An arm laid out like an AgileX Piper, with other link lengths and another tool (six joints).
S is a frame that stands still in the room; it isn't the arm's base.
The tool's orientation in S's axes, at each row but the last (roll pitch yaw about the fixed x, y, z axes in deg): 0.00, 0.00, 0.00; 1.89, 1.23, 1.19; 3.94, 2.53, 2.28; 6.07, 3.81, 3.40; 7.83, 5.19, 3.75; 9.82, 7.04, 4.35; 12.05, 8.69, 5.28; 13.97, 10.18, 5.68; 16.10, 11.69, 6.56; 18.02, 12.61, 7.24; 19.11, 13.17, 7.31
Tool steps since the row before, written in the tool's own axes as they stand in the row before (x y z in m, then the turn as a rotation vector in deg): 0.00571, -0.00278, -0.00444, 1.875, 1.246, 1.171; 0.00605, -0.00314, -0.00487, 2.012, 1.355, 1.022; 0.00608, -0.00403, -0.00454, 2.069, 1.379, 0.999; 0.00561, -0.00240, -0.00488, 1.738, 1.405, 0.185; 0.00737, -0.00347, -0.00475, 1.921, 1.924, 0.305; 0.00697, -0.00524, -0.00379, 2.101, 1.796, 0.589; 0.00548, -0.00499, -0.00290, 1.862, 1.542, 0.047; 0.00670, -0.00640, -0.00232, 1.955, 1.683, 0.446; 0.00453, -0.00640, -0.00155, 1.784, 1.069, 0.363; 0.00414, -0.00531, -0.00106, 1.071, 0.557, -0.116; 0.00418, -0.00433, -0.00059, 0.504, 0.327, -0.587
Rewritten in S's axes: 0.00571, -0.00278, -0.00444, 1.875, 1.246, 1.171; 0.00600, -0.00285, -0.00510, 2.007, 1.363, 1.023; 0.00600, -0.00347, -0.00507, 2.061, 1.390, 0.999; 0.00536, -0.00156, -0.00547, 1.671, 1.479, 0.216; 0.00704, -0.00234, -0.00582, 1.838, 1.989, 0.388; 0.00667, -0.00402, -0.00545, 2.061, 1.831, 0.622; 0.00520, -0.00381, -0.00466, 1.750, 1.666, 0.082; 0.00645, -0.00504, -0.00492, 1.911, 1.723, 0.480; 0.00440, -0.00525, -0.00411, 1.760, 1.135, 0.270; 0.00403, -0.00425, -0.00349, 0.979, 0.694, -0.173; 0.00409, -0.00341, -0.00288, 0.322, 0.547, -0.551
